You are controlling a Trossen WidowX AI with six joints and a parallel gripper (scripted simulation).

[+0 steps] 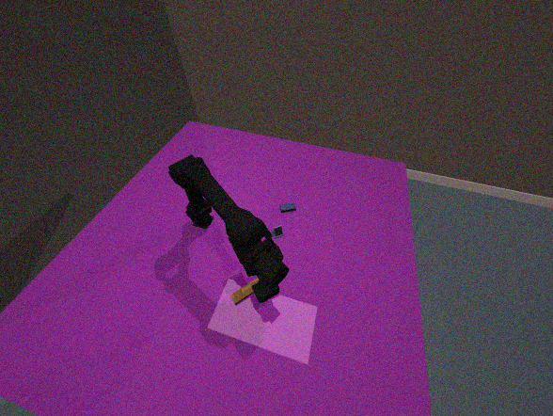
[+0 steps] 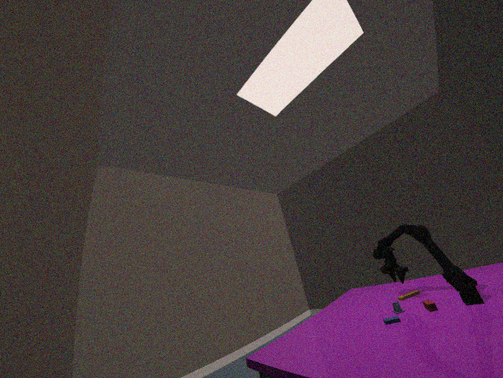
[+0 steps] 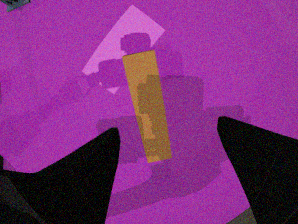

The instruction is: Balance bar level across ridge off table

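My gripper tip is now 80 mm above the bar, 20 mm past it and 10 mm to the left of it. From my gripper tip the other things lie so: red-brown block: 220 mm to the left, 140 mm behind, 80 mm below; then flat blue block: 360 mm to the left, 80 mm below, 10 mm ahead.
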